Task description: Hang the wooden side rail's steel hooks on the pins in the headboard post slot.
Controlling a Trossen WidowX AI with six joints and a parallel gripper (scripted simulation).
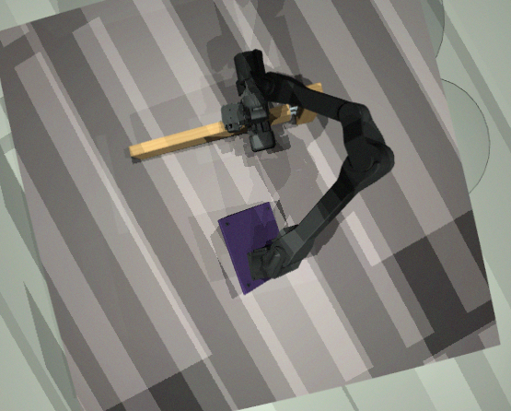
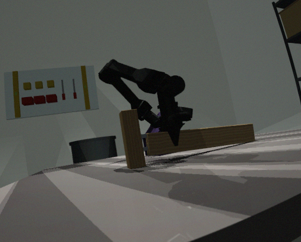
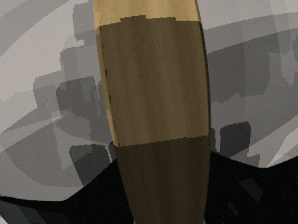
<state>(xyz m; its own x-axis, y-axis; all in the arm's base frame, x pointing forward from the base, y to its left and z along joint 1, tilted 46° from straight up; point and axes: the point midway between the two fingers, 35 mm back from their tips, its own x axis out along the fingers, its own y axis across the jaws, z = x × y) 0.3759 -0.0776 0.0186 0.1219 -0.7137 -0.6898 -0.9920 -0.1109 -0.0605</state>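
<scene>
My gripper tip is now 140 mm to the left of the headboard post and 40 mm below it.
</scene>
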